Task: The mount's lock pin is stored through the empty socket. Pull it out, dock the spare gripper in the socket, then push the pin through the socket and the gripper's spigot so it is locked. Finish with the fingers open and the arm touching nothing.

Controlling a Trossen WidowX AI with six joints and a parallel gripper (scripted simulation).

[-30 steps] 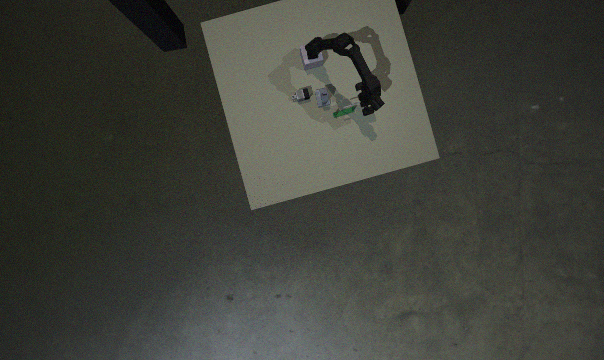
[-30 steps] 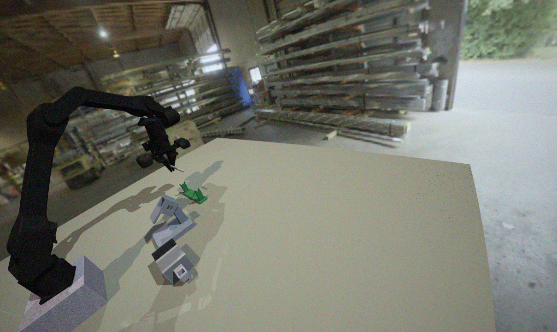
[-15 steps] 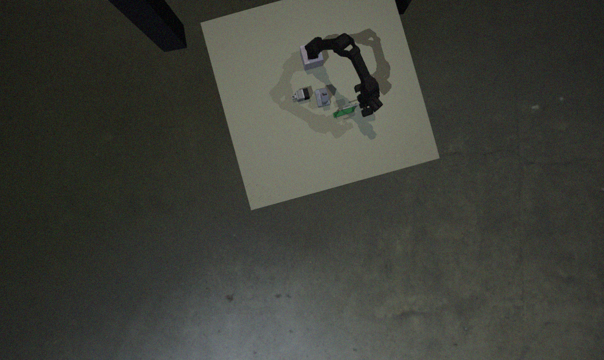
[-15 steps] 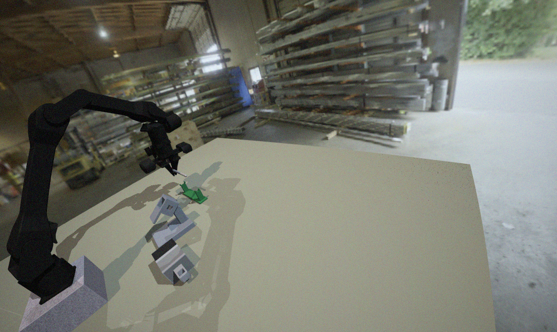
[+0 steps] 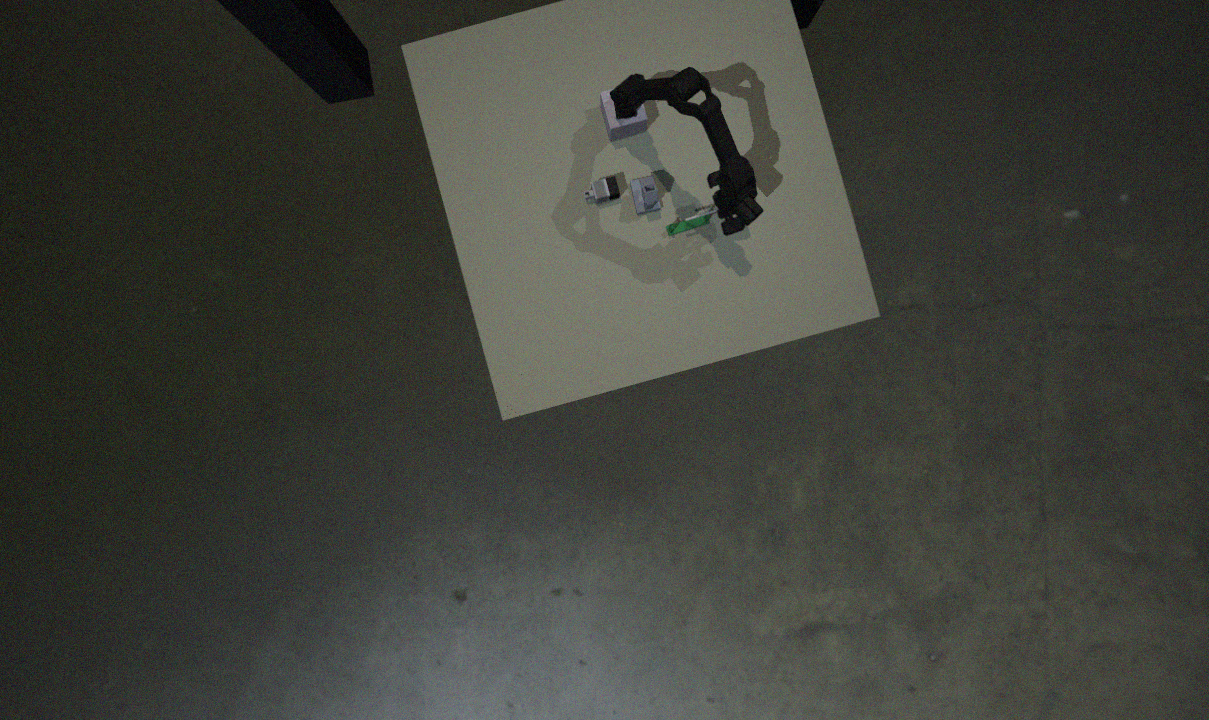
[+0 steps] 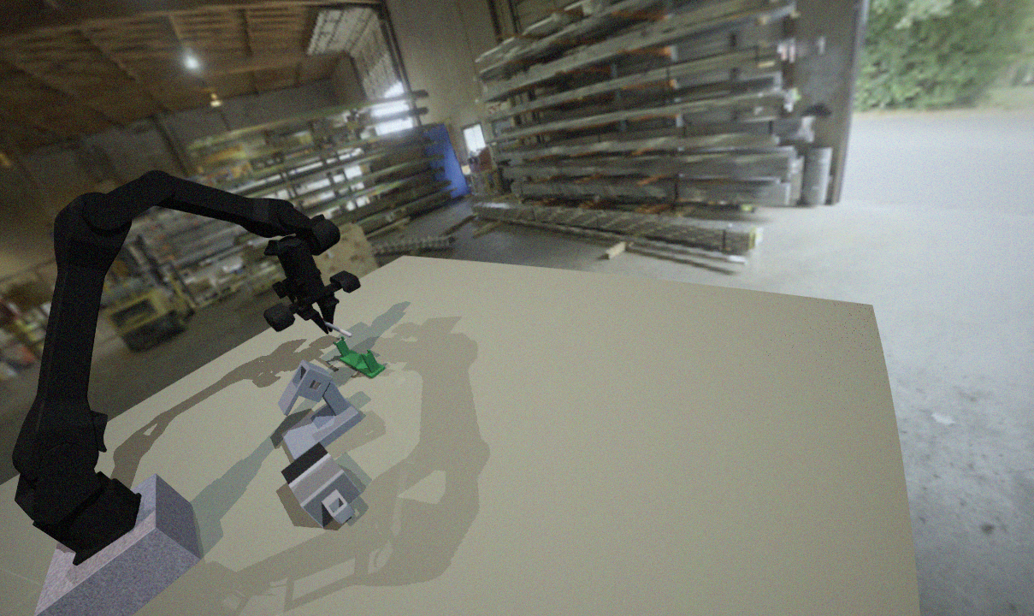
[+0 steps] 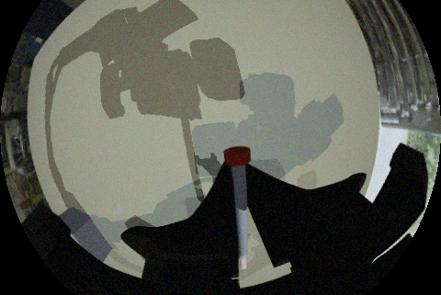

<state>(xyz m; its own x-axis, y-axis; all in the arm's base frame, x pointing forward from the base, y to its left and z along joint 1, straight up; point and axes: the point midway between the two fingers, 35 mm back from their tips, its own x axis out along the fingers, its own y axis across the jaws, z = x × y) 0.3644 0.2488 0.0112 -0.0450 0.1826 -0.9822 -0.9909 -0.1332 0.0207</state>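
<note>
Right now my gripper tip is 100 mm to the left of the green cradle, 30 mm above it and 10 mm short of it. The rest, counted from my gripper tip: mount 230 mm to the right, 90 mm behind; then dark grey spare gripper 370 mm to the right, 140 mm behind, 30 mm below.
</note>
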